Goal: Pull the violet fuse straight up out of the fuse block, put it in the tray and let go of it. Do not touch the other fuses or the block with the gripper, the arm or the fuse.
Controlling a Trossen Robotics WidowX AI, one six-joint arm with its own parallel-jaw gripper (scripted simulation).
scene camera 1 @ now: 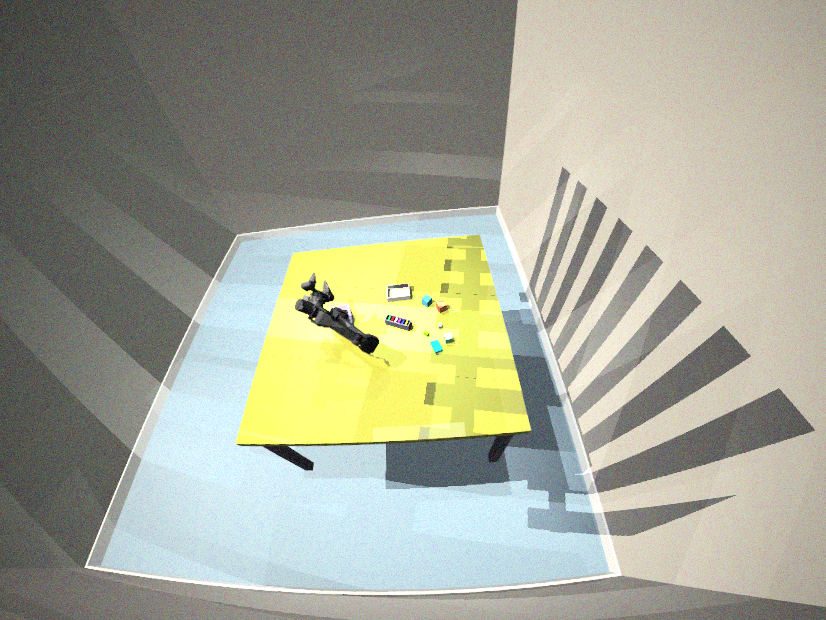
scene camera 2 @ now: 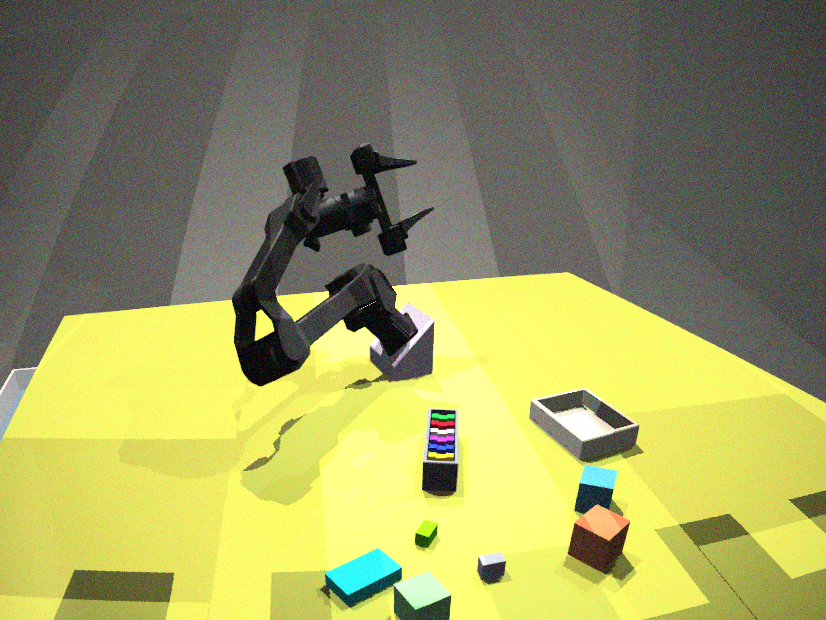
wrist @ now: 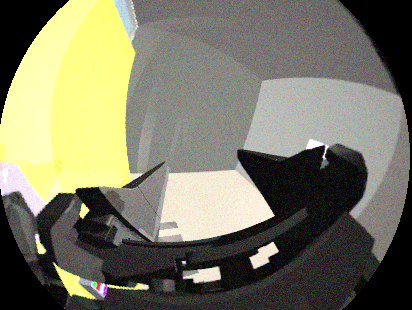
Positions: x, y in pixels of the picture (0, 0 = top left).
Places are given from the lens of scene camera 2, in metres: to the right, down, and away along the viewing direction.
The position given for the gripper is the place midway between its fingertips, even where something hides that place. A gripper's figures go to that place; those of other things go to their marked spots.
gripper (scene camera 2: 425, 185): 0.02, -0.21, 1.03
teal cube (scene camera 2: 596, 486): 0.21, 0.20, 0.65
orange cube (scene camera 2: 598, 537): 0.18, 0.23, 0.56
tray (scene camera 2: 587, 426): 0.25, 0.17, 0.85
The marked spots on the tray and the orange cube are 0.30 m apart.
